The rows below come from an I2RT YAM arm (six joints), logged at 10 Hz.
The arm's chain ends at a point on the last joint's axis. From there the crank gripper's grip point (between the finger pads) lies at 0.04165 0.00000 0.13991 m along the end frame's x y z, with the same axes.
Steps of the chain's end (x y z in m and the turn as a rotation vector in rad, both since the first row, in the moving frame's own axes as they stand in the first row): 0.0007 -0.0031 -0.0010 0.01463 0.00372 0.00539; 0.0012 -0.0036 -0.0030 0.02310 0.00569 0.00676; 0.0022 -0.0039 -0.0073 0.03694 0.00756 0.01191; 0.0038 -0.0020 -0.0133 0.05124 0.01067 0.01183
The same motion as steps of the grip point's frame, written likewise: 0.0012 -0.0049 -0.0012 0.01463 0.00372 0.00539; 0.0020 -0.0065 -0.0033 0.02310 0.00569 0.00676; 0.0033 -0.0086 -0.0077 0.03694 0.00756 0.01191; 0.0053 -0.0087 -0.0139 0.05124 0.01067 0.01183
